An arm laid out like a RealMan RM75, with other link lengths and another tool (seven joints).
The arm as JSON. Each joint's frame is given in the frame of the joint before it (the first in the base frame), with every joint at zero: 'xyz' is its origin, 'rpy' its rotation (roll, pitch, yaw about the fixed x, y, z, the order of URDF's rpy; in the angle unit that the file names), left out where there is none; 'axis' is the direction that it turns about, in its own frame. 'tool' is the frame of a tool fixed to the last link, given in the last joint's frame.
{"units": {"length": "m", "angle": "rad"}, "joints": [
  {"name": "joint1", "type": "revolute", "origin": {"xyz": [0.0, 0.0, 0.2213]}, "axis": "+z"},
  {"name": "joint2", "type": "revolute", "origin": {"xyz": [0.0, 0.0, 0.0]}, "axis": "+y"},
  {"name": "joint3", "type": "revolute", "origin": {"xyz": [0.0, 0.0, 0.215]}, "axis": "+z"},
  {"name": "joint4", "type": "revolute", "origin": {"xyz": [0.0, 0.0, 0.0]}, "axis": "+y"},
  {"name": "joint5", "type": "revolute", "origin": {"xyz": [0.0, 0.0, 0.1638]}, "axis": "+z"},
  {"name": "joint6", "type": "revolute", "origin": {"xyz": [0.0, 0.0, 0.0]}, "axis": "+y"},
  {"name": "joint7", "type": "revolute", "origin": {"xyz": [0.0, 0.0, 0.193]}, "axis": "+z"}
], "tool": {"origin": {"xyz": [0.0, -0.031, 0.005], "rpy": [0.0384, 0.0, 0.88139]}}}
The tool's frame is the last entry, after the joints.
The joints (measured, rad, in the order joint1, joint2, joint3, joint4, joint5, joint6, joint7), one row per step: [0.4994, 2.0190, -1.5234, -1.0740, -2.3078, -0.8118, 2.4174]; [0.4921, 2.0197, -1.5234, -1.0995, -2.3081, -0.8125, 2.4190]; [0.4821, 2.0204, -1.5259, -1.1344, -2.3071, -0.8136, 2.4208]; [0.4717, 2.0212, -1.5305, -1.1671, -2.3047, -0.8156, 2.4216]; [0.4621, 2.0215, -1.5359, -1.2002, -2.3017, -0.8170, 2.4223]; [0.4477, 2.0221, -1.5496, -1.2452, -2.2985, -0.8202, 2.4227]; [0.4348, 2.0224, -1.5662, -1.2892, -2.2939, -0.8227, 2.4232]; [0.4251, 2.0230, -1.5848, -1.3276, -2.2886, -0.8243, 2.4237]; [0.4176, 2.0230, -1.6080, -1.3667, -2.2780, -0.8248, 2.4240]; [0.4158, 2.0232, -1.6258, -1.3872, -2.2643, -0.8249, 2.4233]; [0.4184, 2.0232, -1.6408, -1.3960, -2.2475, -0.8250, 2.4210]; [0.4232, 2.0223, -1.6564, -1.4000, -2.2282, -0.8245, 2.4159]
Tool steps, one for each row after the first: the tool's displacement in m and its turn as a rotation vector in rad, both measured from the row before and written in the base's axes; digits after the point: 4 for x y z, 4 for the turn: [-0.0047, 0.0011, 0.0025, 0.0096, 0.0054, 0.0142]; [-0.0067, 0.0010, 0.0029, 0.0111, 0.0072, 0.0206]; [-0.0062, 0.0001, 0.0020, 0.0073, 0.0067, 0.0195]; [-0.0068, 0.0002, 0.0022, 0.0074, 0.0066, 0.0212]; [-0.0091, -0.0013, 0.0013, 0.0035, 0.0055, 0.0304]; [-0.0098, -0.0017, 0.0005, 0.0009, 0.0059, 0.0323]; [-0.0099, -0.0021, -0.0007, -0.0028, 0.0059, 0.0315]; [-0.0119, -0.0028, -0.0019, -0.0067, 0.0097, 0.0362]; [-0.0085, -0.0025, -0.0029, -0.0105, 0.0109, 0.0232]; [-0.0067, -0.0022, -0.0037, -0.0138, 0.0112, 0.0166]; [-0.0063, -0.0022, -0.0042, -0.0161, 0.0098, 0.0166]
